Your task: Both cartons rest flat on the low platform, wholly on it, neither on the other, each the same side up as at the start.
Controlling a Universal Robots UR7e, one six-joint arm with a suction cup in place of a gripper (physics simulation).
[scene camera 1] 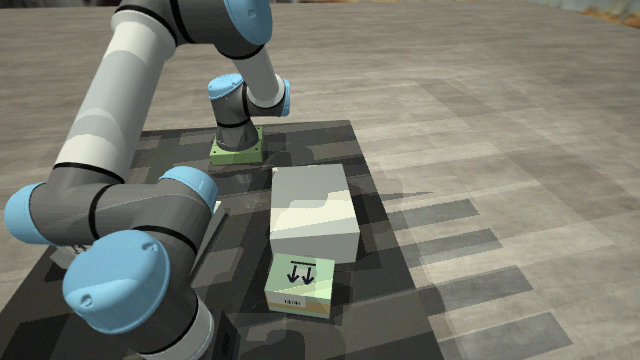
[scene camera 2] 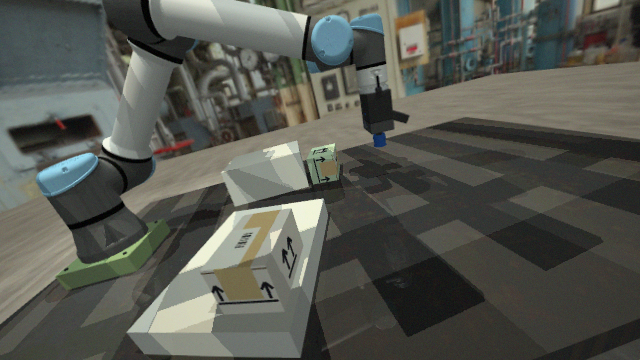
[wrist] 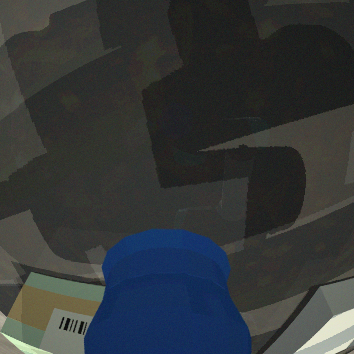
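Pixels of known places: hand, tool point: [scene camera 2: 380, 145] [wrist: 165, 279]; arm's base, link origin: [scene camera 1: 238, 139] [scene camera 2: 116, 243].
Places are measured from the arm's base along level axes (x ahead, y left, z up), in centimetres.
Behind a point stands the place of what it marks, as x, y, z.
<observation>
A white carton with tan tape [scene camera 2: 252, 250] @(44.5, -32.0, 7.9) rests flat on the low pale platform [scene camera 2: 172, 322] @(30.7, -32.3, 0.4) [scene camera 1: 212, 227] @(39.3, -2.9, -2.5) [wrist: 341, 300] @(54.9, -9.7, -1.3). In the scene camera 1 view the arm hides most of both. A green carton with a tan band and barcode [scene camera 1: 300, 282] @(61.6, 20.1, 4.5) [scene camera 2: 322, 165] @(58.5, 13.9, 1.4) [wrist: 30, 310] @(65.1, 23.3, 0.7) stands on the dark mat, close to the end of a taller grey block. My gripper's blue suction cup [scene camera 2: 380, 144] [wrist: 166, 250] is open. It hangs above the mat, beside the green carton and apart from it, and holds nothing. The arm hides the cup in the scene camera 1 view.
The taller grey block [scene camera 1: 312, 200] @(41.7, 24.3, 7.5) [scene camera 2: 267, 175] @(40.9, 14.1, 2.9) stands between the green carton and the robot's green base plate [scene camera 1: 237, 155] @(8.6, 0.5, -0.9) [scene camera 2: 115, 257] @(5.2, -7.9, 0.0), to one side of the platform. The dark mat [scene camera 1: 380, 320] @(67.1, 36.6, -4.5) [scene camera 2: 440, 225] @(75.1, -22.2, -4.4) lies under these things, with wooden floor [scene camera 1: 500, 125] around it.
</observation>
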